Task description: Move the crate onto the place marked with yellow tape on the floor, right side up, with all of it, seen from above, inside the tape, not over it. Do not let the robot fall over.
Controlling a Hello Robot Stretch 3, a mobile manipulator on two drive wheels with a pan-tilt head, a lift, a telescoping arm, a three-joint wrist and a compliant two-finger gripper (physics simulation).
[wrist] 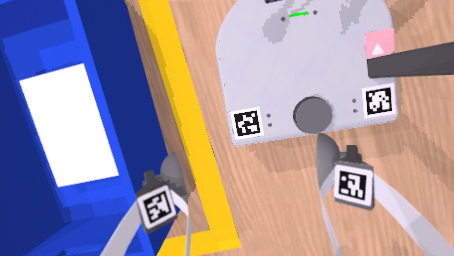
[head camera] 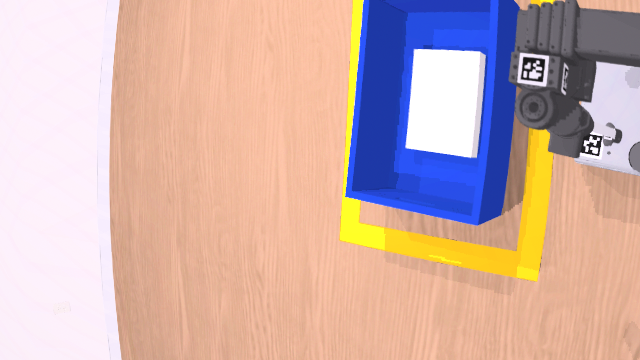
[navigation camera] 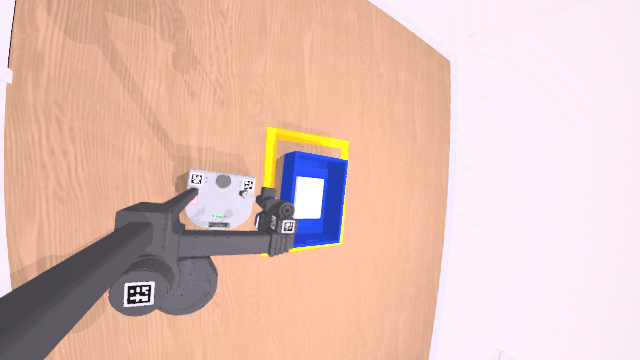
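The blue crate stands right side up on the floor, with a white block lying in it. The yellow tape runs around it. Floor shows between the crate and the tape on the robot's side and at one end. On the side away from the robot, the crate's rim overlaps the tape strip in the head and navigation views; whether its base does is hidden. My gripper is open and empty, above floor level beside the crate, by the robot's base.
The robot's pale base stands just outside the tape. The dark arm is drawn in, its wrist close to the crate's near side in these views. A white wall rises beyond the crate.
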